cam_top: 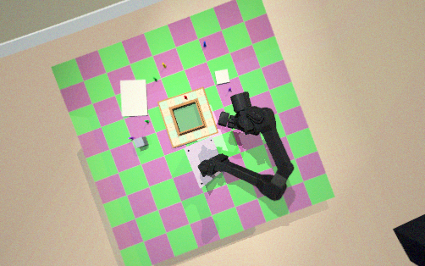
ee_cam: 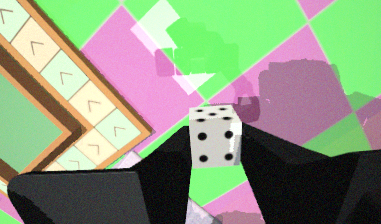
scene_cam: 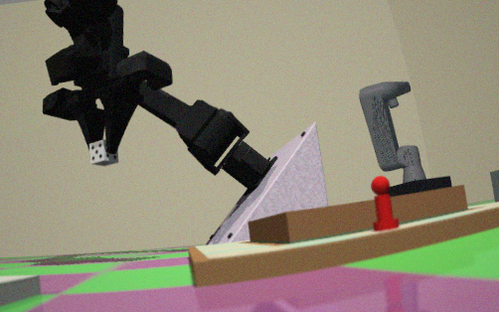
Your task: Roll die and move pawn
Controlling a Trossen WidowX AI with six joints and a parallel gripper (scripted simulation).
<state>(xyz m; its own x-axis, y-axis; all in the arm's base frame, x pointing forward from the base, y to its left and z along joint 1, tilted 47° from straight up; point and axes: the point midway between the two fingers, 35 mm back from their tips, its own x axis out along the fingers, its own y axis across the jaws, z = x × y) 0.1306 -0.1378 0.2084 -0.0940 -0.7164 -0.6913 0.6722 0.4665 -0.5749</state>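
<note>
My gripper tip is now 270 mm short of the red pawn, 170 mm to the right of it and 100 mm above it. From my gripper tip the other things lie so: blue pawn (500 mm ahead, 70 mm to the right, 110 mm below); then white die (right at my gripper tip); then grey block (160 mm ahead, 520 mm to the left, 100 mm below).
</note>
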